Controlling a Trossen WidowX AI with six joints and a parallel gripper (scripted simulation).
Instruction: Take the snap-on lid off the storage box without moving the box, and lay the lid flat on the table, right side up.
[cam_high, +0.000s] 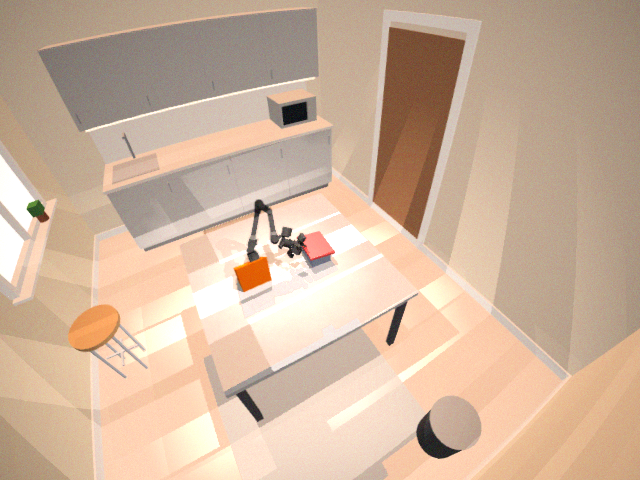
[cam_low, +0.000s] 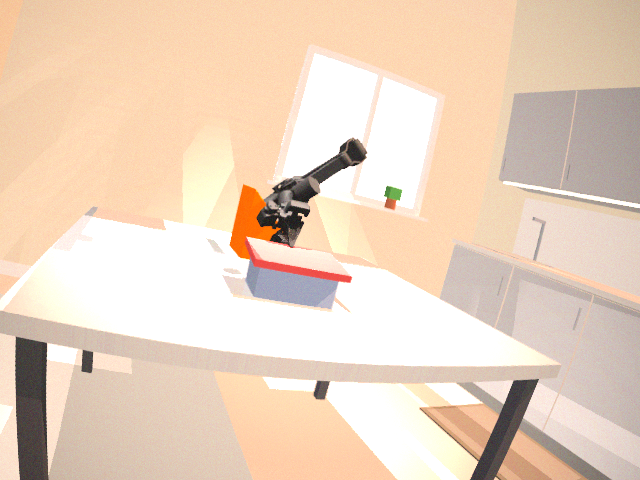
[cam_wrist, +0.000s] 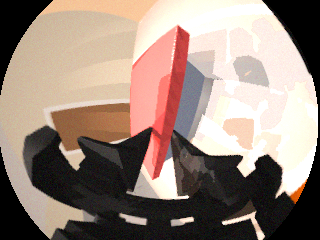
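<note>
Right now the lid is 8 cm ahead of my gripper tip and 1 cm to the right of it. From my gripper tip the other things lie so: storage box 7 cm ahead, 1 cm to the right, 6 cm below.
</note>
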